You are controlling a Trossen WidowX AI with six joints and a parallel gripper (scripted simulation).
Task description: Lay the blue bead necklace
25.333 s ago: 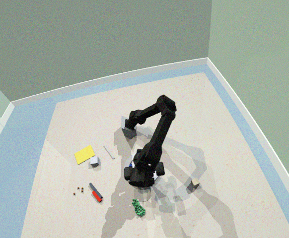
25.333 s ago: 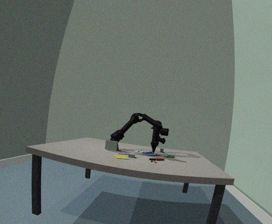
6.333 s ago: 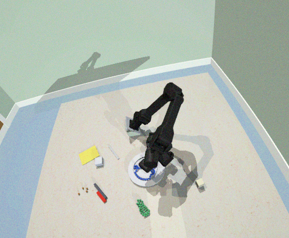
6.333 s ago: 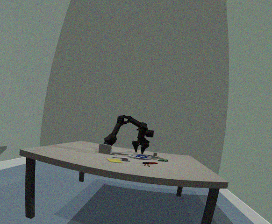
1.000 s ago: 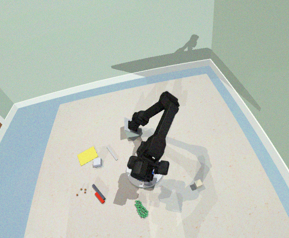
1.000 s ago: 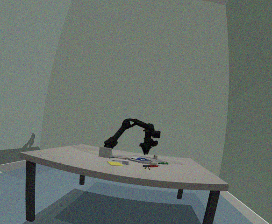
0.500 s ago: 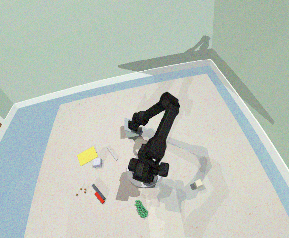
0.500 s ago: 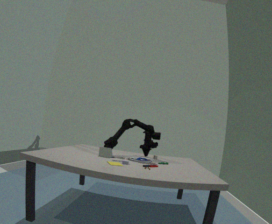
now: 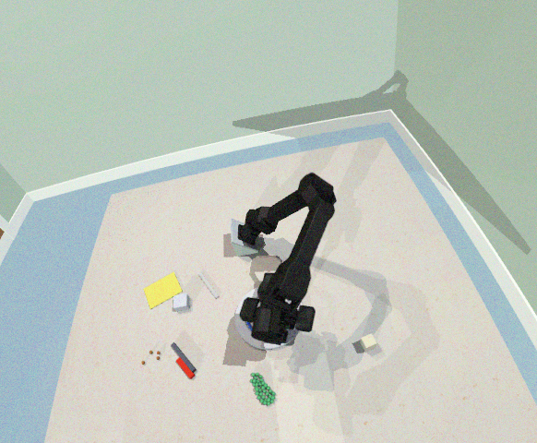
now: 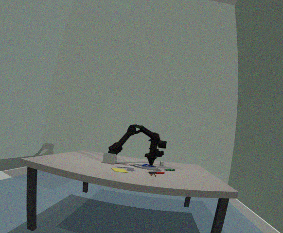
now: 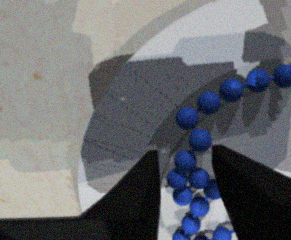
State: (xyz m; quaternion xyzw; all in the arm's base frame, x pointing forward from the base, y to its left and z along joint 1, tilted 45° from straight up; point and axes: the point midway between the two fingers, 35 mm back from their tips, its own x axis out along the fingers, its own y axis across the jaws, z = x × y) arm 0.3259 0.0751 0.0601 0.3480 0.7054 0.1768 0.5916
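Right now my gripper tip is 40 mm past the round bead board, 30 mm to the left of it and 10 mm above it. Round my gripper tip: grey tool 80 mm ahead, 280 mm to the right, 10 mm below; then cream cube 80 mm ahead, 220 mm to the left; then stick 170 mm behind, 230 mm to the right, 10 mm below.
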